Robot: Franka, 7 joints.
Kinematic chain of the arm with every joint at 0, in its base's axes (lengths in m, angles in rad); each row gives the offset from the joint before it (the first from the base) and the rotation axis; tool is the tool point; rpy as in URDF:
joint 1: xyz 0 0 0.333 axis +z
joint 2: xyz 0 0 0 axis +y
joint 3: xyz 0 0 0.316 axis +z
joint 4: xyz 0.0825 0 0 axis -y
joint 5: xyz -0.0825 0 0.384 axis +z
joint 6: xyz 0 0 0 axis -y
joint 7: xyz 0.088 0 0 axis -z
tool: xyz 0 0 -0.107 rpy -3.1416 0 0
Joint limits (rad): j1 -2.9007..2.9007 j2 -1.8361..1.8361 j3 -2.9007..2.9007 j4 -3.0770..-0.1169 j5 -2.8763..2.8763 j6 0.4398..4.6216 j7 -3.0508..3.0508
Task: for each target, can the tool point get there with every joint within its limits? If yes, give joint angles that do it. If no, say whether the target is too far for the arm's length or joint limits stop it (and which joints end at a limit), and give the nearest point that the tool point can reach.
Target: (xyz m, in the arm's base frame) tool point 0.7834 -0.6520 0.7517
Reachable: no: too far | nearest point 0.6099 -0.5076 0.6590 | short by 0.244 m
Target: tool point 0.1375 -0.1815 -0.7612
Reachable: no: too far | nearest point 0.1520 -0.2006 -0.3598 | short by 0.402 m
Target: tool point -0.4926 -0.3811 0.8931
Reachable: yes | joints 0.8917 -0.8866 0.7959 -0.3985 -0.7969 3.1586 0.5328
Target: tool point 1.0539 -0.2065 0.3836
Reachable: no: too far | nearest point 0.8410 -0.1648 0.3734 | short by 0.217 m
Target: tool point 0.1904 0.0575 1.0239
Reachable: yes | joints 1.6456 -0.6352 -0.6589 -1.1562 1.2276 1.3103 -2.0413
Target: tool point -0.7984 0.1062 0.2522
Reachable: yes | joints -0.7811 -1.4872 -1.8188 -1.0758 -1.1819 2.3710 -2.1695
